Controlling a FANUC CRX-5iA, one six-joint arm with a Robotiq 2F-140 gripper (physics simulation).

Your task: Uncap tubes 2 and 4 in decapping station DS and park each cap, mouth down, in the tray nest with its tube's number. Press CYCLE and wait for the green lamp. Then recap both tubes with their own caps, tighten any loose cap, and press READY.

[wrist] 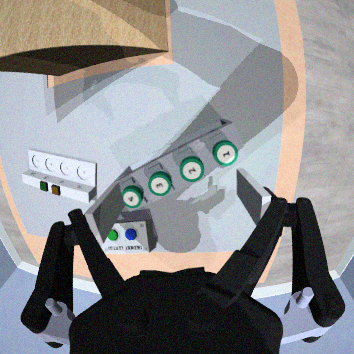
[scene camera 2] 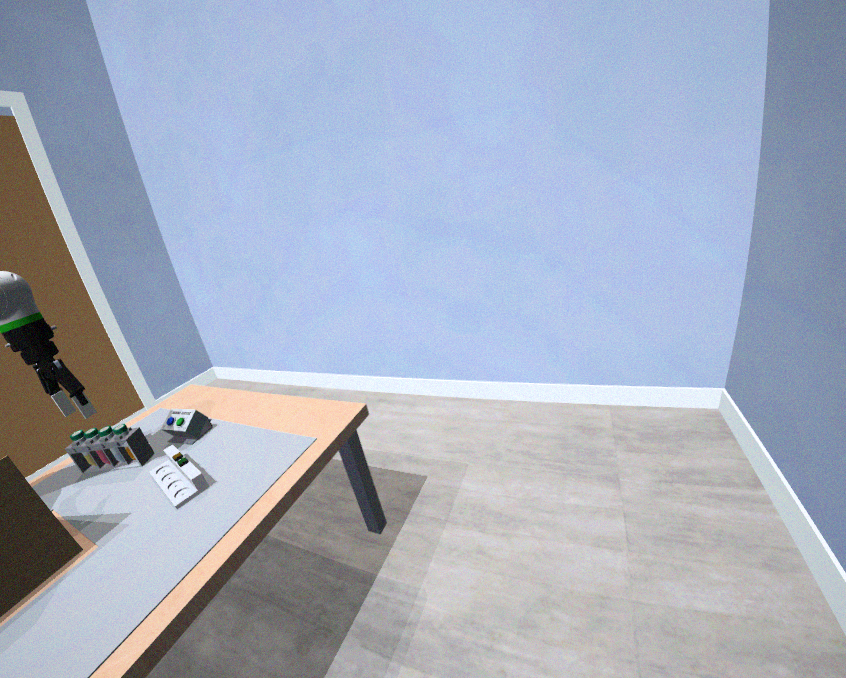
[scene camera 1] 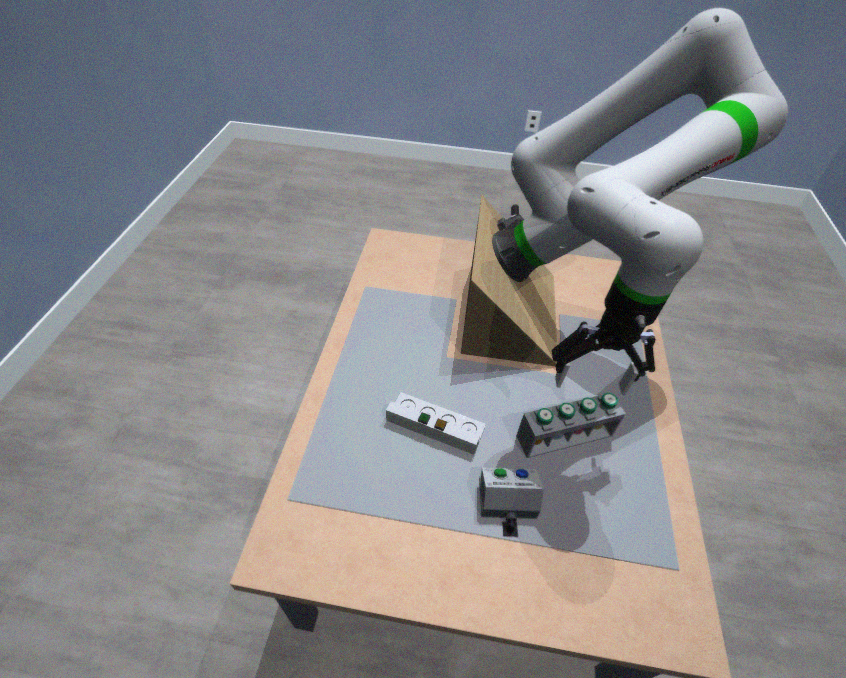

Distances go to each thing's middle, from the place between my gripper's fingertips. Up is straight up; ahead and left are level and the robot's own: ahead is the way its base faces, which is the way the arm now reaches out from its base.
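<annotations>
Grey button box point(scene camera 1: 511, 497): my hand 200 mm short of it, 140 mm to the left of it, 140 mm above it.
</annotations>
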